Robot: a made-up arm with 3 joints. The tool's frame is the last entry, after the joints.
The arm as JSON. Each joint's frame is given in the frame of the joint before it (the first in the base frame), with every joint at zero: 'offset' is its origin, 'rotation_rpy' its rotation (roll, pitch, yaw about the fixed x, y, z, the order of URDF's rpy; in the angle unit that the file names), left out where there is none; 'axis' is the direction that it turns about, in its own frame. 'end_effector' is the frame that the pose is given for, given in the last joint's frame.
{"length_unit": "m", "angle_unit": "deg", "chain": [
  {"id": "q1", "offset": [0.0, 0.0, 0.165], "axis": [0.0, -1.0, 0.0]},
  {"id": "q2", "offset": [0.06, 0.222, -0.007], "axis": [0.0, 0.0, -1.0]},
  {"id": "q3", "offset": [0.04, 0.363, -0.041], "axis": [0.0, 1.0, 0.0]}
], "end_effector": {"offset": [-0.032, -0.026, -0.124]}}
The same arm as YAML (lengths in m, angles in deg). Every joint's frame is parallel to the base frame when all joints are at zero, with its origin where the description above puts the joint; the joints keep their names.
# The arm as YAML. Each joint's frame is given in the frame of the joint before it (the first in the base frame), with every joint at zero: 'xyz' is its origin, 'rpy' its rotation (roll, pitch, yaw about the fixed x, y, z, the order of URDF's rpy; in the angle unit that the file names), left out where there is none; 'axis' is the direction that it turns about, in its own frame. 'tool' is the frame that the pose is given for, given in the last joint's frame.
units:
  length: m
  angle: deg
joints:
  - name: q1
    type: revolute
    origin:
      xyz: [0.0, 0.0, 0.165]
    axis: "-y"
  - name: q2
    type: revolute
    origin:
      xyz: [0.06, 0.222, -0.007]
    axis: "-z"
  - name: q3
    type: revolute
    origin:
      xyz: [0.04, 0.363, -0.041]
    axis: "+y"
tool:
  origin:
    xyz: [-0.032, -0.026, -0.124]

